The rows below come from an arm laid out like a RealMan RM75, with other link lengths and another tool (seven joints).
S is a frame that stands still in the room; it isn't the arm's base.
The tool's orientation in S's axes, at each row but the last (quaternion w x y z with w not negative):
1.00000 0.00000 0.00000 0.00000
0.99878 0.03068 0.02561 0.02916
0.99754 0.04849 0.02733 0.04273
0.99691 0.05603 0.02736 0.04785
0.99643 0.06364 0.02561 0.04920
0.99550 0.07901 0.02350 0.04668
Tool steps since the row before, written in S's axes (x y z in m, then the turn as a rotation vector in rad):
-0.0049 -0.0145 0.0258 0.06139 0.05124 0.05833
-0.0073 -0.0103 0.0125 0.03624 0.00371 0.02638
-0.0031 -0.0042 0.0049 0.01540 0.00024 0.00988
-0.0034 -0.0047 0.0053 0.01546 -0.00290 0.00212
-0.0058 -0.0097 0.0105 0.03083 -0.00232 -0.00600
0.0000 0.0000 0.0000 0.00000 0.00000 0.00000
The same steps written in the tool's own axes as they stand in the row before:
-0.0049 -0.0145 0.0258 0.06139 0.05124 0.05833
-0.0085 -0.0091 0.0127 0.03505 0.00330 0.02799
-0.0037 -0.0034 0.0051 0.01484 -0.00006 0.01070
-0.0041 -0.0037 0.0056 0.01498 -0.00405 0.00335
-0.0072 -0.0077 0.0113 0.03067 -0.00599 -0.00389
0.0000 0.0000 0.0000 0.00000 0.00000 0.00000

